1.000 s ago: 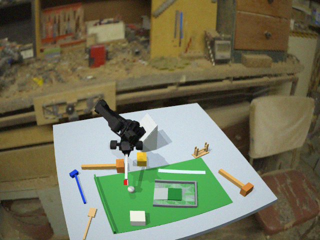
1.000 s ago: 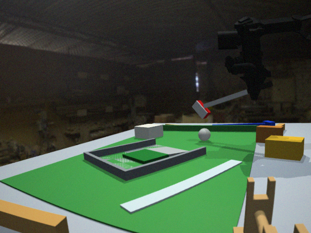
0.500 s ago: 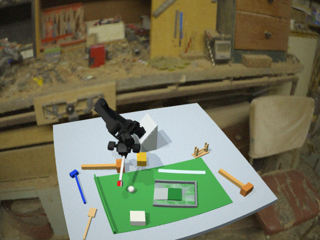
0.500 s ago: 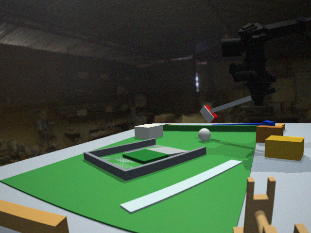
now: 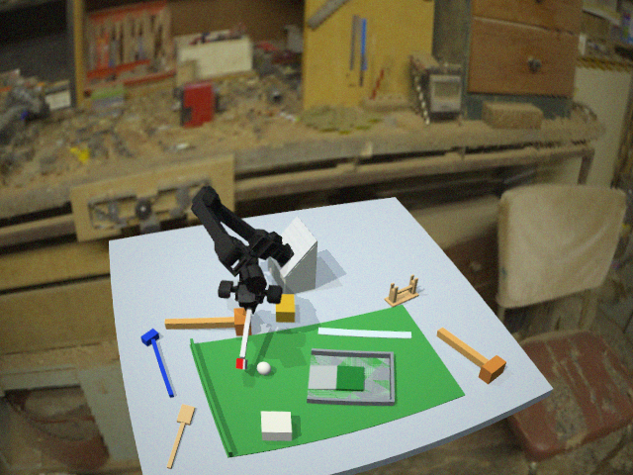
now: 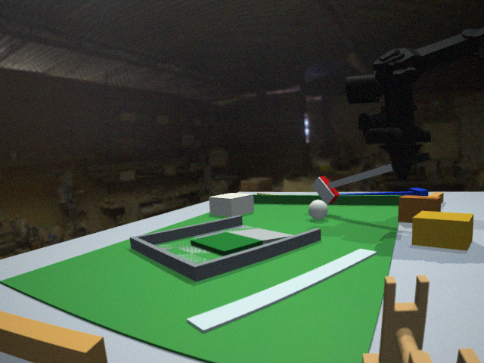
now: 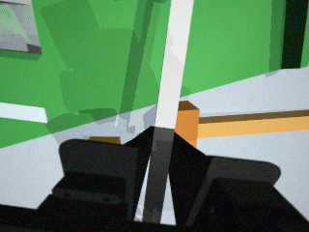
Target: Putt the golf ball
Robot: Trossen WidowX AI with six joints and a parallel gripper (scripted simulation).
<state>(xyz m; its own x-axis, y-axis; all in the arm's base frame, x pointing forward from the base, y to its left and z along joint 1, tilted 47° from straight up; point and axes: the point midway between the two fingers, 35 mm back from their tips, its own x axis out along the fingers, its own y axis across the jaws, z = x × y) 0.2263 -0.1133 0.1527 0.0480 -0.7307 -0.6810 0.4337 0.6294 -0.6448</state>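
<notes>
Now: gripper tip 80 mm short of the red putter and 40 mm to the left of it. The rest, counted from my gripper tip: yellow block 130 mm to the left, 70 mm below, 70 mm behind; then blue putter 330 mm to the right, 70 mm below, 60 mm ahead; then white golf ball 180 mm ahead, 60 mm below, 20 mm to the right.
</notes>
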